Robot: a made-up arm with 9 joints. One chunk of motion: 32 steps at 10 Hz.
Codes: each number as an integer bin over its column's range. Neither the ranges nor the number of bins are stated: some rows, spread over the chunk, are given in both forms.
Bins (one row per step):
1: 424 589 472 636 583 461
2: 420 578 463 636 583 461
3: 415 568 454 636 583 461
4: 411 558 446 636 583 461
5: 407 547 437 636 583 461
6: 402 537 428 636 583 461
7: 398 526 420 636 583 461
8: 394 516 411 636 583 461
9: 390 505 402 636 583 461
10: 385 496 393 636 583 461
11: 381 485 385 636 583 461
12: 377 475 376 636 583 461
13: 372 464 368 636 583 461
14: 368 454 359 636 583 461
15: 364 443 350 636 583 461
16: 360 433 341 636 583 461
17: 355 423 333 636 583 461
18: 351 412 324 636 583 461
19: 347 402 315 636 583 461
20: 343 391 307 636 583 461
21: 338 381 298 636 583 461
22: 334 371 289 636 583 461
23: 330 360 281 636 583 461
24: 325 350 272 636 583 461
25: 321 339 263 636 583 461
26: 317 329 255 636 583 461
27: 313 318 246 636 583 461
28: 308 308 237 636 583 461
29: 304 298 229 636 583 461
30: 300 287 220 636 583 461
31: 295 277 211 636 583 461
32: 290 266 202 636 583 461
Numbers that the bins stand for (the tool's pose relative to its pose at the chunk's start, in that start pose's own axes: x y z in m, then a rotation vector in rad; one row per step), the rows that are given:
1: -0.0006 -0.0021 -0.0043 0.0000 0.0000 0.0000
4: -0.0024 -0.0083 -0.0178 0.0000 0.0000 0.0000
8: -0.0048 -0.0167 -0.0361 0.0000 0.0000 0.0000
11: -0.0066 -0.0229 -0.0496 0.0000 0.0000 0.0000
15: -0.0090 -0.0313 -0.0678 0.0000 0.0000 0.0000
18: -0.0108 -0.0375 -0.0814 0.0000 0.0000 0.0000
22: -0.0132 -0.0457 -0.0996 0.0000 0.0000 0.0000
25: -0.0150 -0.0521 -0.1131 0.0000 0.0000 0.0000
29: -0.0174 -0.0603 -0.1308 0.0000 0.0000 0.0000
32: -0.0194 -0.0667 -0.1449 0.0000 0.0000 0.0000
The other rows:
2: -0.0011 -0.0043 -0.0090 0.0000 0.0000 0.0000
3: -0.0018 -0.0063 -0.0137 0.0000 0.0000 0.0000
5: -0.0030 -0.0105 -0.0225 0.0000 0.0000 0.0000
6: -0.0037 -0.0125 -0.0272 0.0000 0.0000 0.0000
7: -0.0042 -0.0147 -0.0314 0.0000 0.0000 0.0000
9: -0.0053 -0.0189 -0.0408 0.0000 0.0000 0.0000
10: -0.0060 -0.0207 -0.0454 0.0000 0.0000 0.0000
12: -0.0072 -0.0249 -0.0543 0.0000 0.0000 0.0000
13: -0.0079 -0.0271 -0.0584 0.0000 0.0000 0.0000
14: -0.0084 -0.0291 -0.0631 0.0000 0.0000 0.0000
16: -0.0095 -0.0333 -0.0725 0.0000 0.0000 0.0000
17: -0.0103 -0.0353 -0.0767 0.0000 0.0000 0.0000
19: -0.0114 -0.0395 -0.0860 0.0000 0.0000 0.0000
20: -0.0119 -0.0417 -0.0902 0.0000 0.0000 0.0000
21: -0.0126 -0.0437 -0.0949 0.0000 0.0000 0.0000
23: -0.0138 -0.0479 -0.1037 0.0000 0.0000 0.0000
24: -0.0145 -0.0499 -0.1084 0.0000 0.0000 0.0000
26: -0.0156 -0.0541 -0.1173 0.0000 0.0000 0.0000
27: -0.0161 -0.0563 -0.1220 0.0000 0.0000 0.0000
28: -0.0168 -0.0583 -0.1266 0.0000 0.0000 0.0000
30: -0.0180 -0.0625 -0.1355 0.0000 0.0000 0.0000
31: -0.0187 -0.0645 -0.1402 0.0000 0.0000 0.0000

